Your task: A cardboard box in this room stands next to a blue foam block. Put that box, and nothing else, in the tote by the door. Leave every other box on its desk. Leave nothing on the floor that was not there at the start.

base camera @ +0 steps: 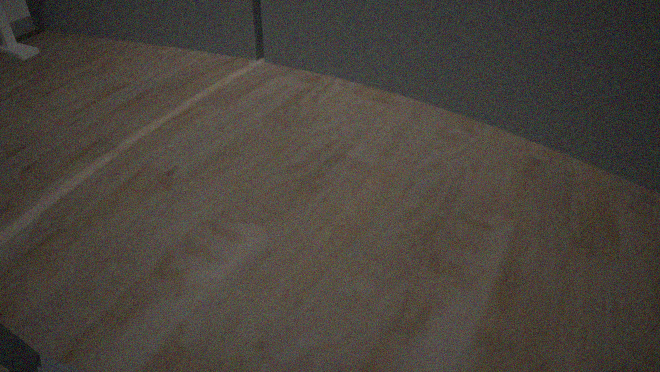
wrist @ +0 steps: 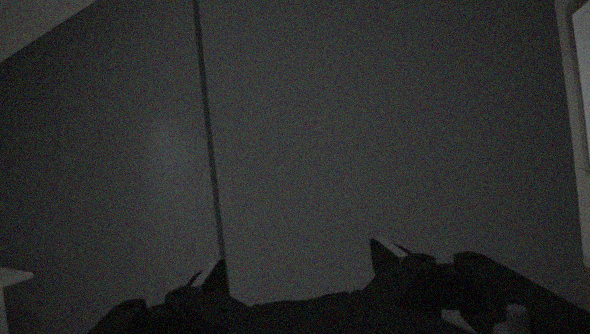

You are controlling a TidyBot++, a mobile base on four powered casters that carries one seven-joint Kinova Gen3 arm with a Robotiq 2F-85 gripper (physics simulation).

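Places are measured from the arm's base along level axes (x right, y ahead, z up), in metres.
Pixels of known places: gripper, fingertip midpoint: (wrist: 299, 265).
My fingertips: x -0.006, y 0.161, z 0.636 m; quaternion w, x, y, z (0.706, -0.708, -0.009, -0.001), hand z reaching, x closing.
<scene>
Behind a point stands the place of what it marks.
My gripper (wrist: 299, 265) @[y 0.161, x -0.006, z 0.636 m] shows at the bottom of the wrist view. Its two dark fingers stand wide apart, with grey wall behind the gap between them, and they hold nothing. No cardboard box, blue foam block or tote shows in either view. The picture is dark and grainy.
A dark grey wall (base camera: 450, 60) @[y 0.727, x 0.137, z -0.296 m] (wrist: 375, 125) @[y 0.682, x 0.230, z 0.776 m] with a thin dark vertical strip (base camera: 258, 30) @[y 0.933, x -0.264, z -0.321 m] (wrist: 207, 120) @[y 0.934, x -0.264, z 0.887 m] stands ahead. A white desk leg's foot (base camera: 21, 50) @[y 1.219, x -1.483, z -0.372 m] is at the far left. A pale desk corner (wrist: 15, 276) @[y 1.260, x -1.351, z 0.324 m] shows at lower left. A pale frame (wrist: 575, 130) @[y 2.054, x 2.380, z 0.734 m] is at the right.
</scene>
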